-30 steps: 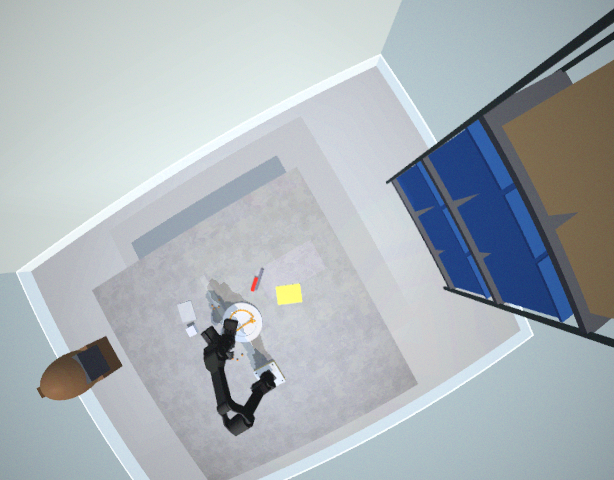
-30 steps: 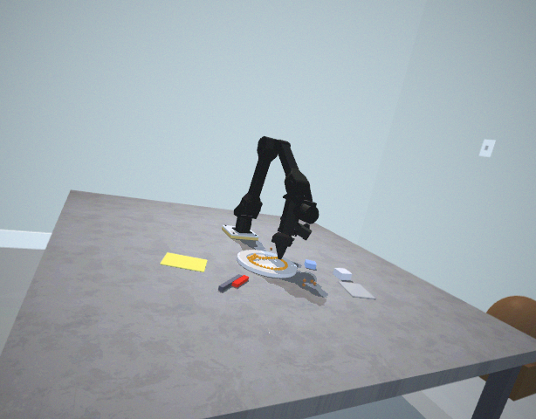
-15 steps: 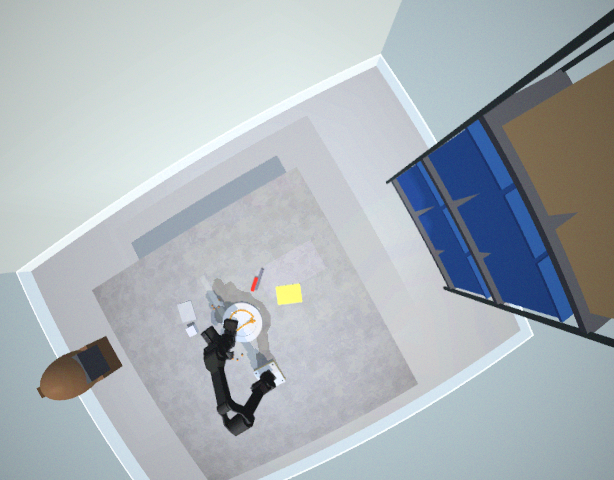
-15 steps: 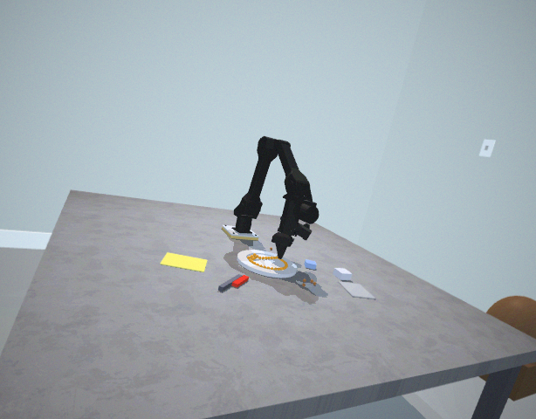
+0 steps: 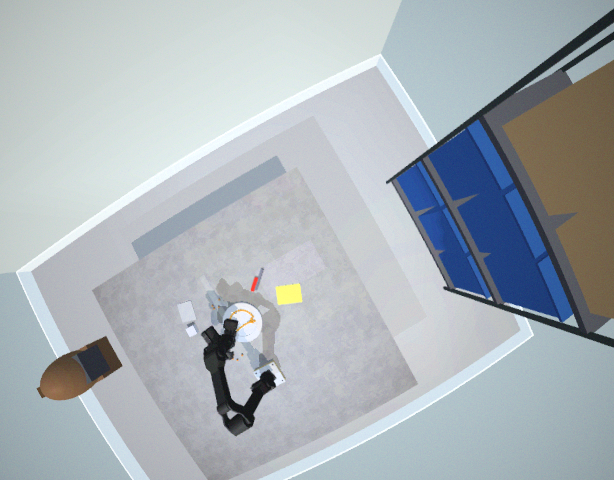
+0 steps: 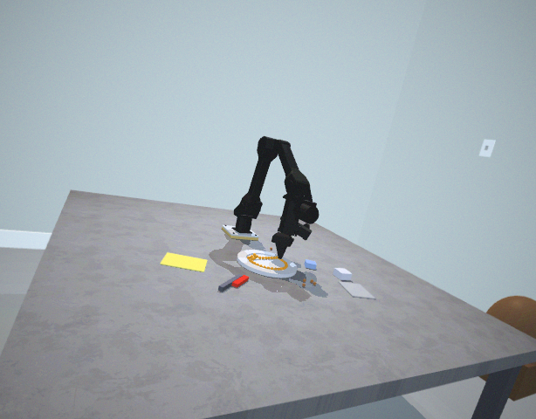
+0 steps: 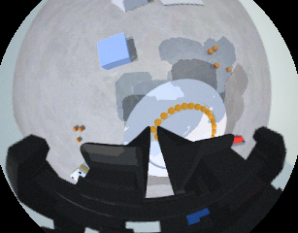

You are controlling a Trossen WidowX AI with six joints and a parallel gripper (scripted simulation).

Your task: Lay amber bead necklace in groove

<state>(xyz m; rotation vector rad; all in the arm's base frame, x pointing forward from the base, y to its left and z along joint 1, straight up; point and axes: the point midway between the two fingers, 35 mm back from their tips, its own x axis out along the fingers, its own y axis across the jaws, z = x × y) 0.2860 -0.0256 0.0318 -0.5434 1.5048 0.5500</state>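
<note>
The round white bead board is 60 mm to the right of my gripper tip, 10 mm below it and 10 mm ahead of it. Round my gripper tip: white block 170 mm to the left, 140 mm ahead; then blue block 100 mm to the left, 50 mm ahead, 10 mm below; then grey sheet 230 mm ahead, 130 mm to the left, 10 mm below.
</note>
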